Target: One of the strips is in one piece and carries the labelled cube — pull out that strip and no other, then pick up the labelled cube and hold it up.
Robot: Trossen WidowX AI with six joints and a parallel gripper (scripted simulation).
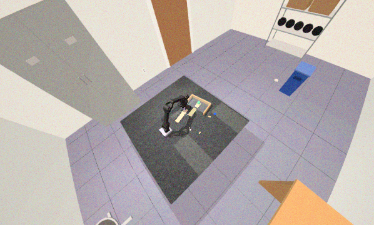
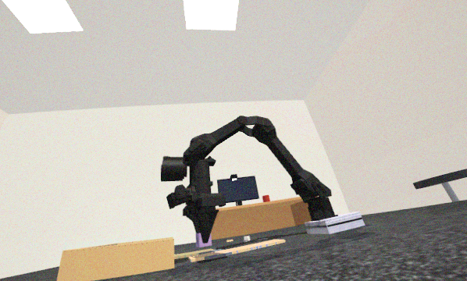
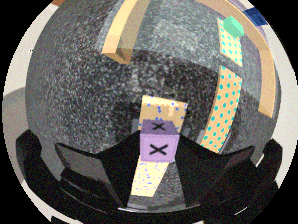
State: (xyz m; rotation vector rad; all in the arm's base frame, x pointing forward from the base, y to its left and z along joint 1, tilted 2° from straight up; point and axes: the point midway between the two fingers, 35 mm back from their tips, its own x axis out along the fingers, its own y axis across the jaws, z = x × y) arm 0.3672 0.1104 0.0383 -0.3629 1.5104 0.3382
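The strip lies 80 mm behind my gripper tip, 40 mm to the right of it and 30 mm below it. Also, from my gripper tip: small blue block: 310 mm to the right, 270 mm ahead, 30 mm below.
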